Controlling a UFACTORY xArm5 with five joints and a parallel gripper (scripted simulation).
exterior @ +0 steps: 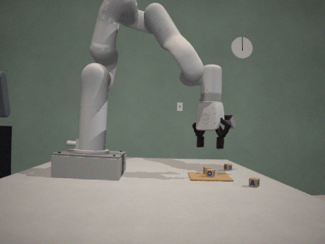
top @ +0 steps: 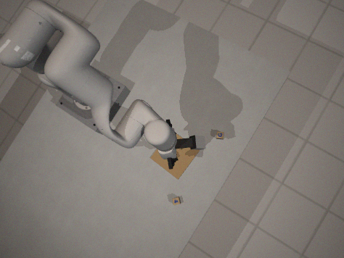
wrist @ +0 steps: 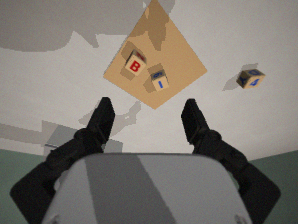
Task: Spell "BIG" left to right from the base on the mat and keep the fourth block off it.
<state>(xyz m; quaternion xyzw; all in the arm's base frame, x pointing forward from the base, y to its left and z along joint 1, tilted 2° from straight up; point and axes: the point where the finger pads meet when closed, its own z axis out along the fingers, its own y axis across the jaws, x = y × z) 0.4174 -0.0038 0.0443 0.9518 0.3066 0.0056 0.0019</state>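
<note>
Now: the mat 2 cm to the right of my hand and 11 cm below it.
</note>
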